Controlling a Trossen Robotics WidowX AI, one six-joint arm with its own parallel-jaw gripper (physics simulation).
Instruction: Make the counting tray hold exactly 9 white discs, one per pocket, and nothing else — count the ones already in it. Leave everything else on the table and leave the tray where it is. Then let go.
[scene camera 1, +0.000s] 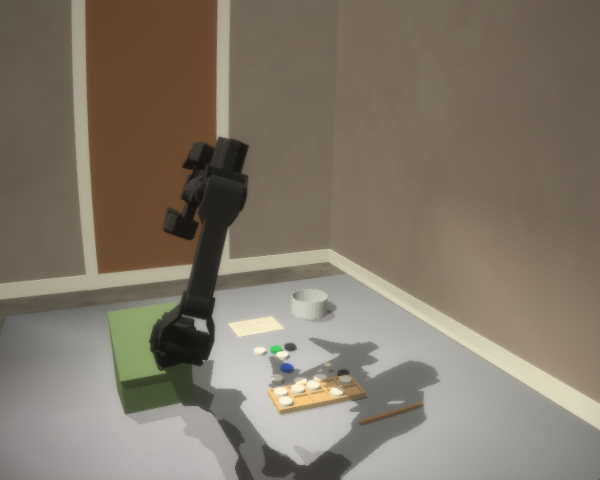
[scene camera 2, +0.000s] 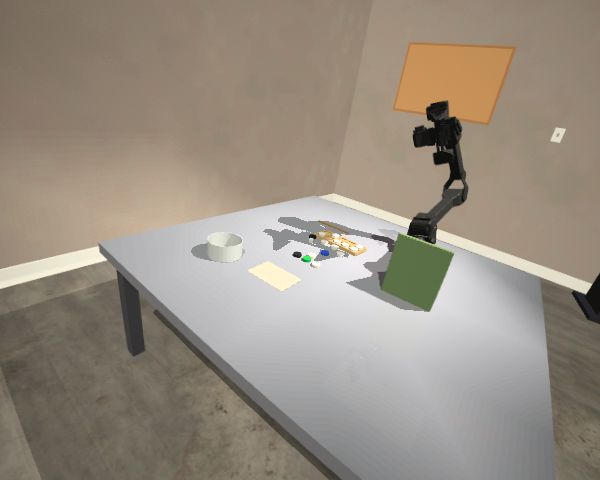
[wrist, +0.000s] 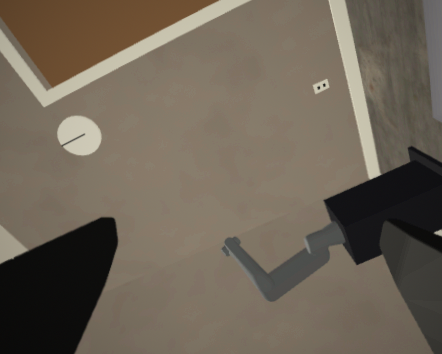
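The wooden counting tray (scene camera 1: 321, 405) (scene camera 2: 358, 250) lies on the grey table with several white discs (scene camera 1: 297, 389) in its pockets. Loose discs lie just behind it: two white ones (scene camera 1: 260, 350) (scene camera 1: 282, 355), a green one (scene camera 1: 276, 349) (scene camera 2: 306, 258), a black one (scene camera 1: 290, 347), a blue one (scene camera 1: 287, 368) and a grey one (scene camera 1: 276, 379). Another black disc (scene camera 1: 343, 372) sits at the tray's far edge. My gripper (scene camera 1: 185, 190) (scene camera 2: 429, 136) (wrist: 248, 231) is open and empty. It is raised high above the green block and points at the wall, far from the tray.
The arm stands on a green block (scene camera 1: 138, 364) (scene camera 2: 417, 271). A white round bowl (scene camera 1: 310, 303) (scene camera 2: 225, 246) and a cream sheet (scene camera 1: 255, 326) (scene camera 2: 273, 275) lie behind the discs. A thin wooden stick (scene camera 1: 390, 413) lies to the right of the tray.
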